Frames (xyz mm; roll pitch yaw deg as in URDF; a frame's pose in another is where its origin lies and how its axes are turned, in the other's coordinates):
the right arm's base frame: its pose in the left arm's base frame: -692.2 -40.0 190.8 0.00 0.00 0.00
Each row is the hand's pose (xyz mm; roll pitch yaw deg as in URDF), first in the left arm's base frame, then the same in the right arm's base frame.
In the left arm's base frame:
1: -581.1 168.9 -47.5 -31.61 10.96 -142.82
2: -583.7 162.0 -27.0 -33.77 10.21 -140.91
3: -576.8 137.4 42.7 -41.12 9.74 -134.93
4: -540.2 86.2 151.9 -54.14 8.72 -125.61
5: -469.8 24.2 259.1 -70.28 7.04 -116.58
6: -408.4 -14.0 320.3 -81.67 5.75 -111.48
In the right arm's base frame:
1: 111.1 208.9 -238.3 -31.61 10.96 -142.82
2: 108.5 202.0 -217.8 -33.77 10.21 -140.91
3: 115.4 177.4 -148.1 -41.12 9.74 -134.93
4: 152.0 126.2 -38.9 -54.14 8.72 -125.61
5: 222.4 64.2 68.3 -70.28 7.04 -116.58
6: 283.8 26.0 129.5 -81.67 5.75 -111.48

